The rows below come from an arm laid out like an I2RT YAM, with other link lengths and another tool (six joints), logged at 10 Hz.
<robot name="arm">
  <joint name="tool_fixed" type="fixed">
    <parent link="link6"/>
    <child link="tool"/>
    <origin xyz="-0.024 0.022 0.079" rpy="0.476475 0 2.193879"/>
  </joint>
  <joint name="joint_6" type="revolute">
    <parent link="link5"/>
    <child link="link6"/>
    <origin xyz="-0.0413 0 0.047" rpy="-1.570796 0 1.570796"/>
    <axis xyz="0 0 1"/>
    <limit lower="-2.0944" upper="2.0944"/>
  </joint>
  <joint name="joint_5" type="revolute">
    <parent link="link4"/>
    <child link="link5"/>
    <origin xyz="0.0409 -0.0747 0.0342" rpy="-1.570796 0 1.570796"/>
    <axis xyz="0 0 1"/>
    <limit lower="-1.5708" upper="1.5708"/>
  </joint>
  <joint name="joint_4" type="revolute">
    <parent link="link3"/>
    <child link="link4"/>
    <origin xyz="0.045 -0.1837 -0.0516"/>
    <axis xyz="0 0 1"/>
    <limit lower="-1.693" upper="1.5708"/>
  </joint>
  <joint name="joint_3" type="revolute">
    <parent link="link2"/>
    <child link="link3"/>
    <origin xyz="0.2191 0 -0.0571" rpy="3.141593 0 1.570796"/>
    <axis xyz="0 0 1"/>
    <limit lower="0" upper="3.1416"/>
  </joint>
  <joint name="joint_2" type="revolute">
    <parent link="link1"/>
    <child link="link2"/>
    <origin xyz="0.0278 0.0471 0.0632" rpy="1.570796 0 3.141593"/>
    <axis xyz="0 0 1"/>
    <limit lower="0" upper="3.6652"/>
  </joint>
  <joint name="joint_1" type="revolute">
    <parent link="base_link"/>
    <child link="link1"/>
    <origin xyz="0 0 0.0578"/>
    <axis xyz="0 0 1"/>
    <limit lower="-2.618" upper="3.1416"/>
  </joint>
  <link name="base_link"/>
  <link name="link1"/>
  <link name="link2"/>
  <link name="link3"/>
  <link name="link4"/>
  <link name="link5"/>
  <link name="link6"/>
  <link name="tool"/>
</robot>
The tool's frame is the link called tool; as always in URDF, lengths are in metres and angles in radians.
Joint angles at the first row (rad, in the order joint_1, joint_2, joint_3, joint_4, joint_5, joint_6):
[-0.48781 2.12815 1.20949 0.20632 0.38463 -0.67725]
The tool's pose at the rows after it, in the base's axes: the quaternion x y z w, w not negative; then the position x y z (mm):
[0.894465, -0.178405, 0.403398, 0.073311, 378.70, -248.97, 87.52]
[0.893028, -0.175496, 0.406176, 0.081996, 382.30, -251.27, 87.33]
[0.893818, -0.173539, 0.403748, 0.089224, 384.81, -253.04, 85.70]
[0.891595, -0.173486, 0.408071, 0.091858, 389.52, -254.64, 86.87]
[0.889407, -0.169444, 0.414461, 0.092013, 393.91, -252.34, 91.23]
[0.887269, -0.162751, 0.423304, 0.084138, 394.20, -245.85, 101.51]
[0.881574, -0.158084, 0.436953, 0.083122, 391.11, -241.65, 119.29]
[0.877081, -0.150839, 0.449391, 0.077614, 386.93, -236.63, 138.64]
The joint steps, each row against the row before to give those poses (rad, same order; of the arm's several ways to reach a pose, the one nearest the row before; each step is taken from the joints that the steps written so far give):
[0.00150 0.01571 0.01468 0.01224 0.00912 -0.00613]
[0.00157 0.01951 0.01521 0.01966 0.01269 -0.01066]
[0.00154 0.01820 0.01607 0.00566 0.01299 -0.01043]
[0.00297 0.01618 0.02616 -0.00001 0.00510 0.00181]
[0.00907 -0.00165 0.01164 0.00005 0.00114 0.00121]
[0.00938 -0.04170 -0.01829 -0.01069 -0.01583 0.00473]
[0.00323 -0.06388 -0.02466 -0.01069 -0.00864 0.00112]
[0.00086 -0.07366 -0.02130 -0.02760 -0.02026 -0.00135]

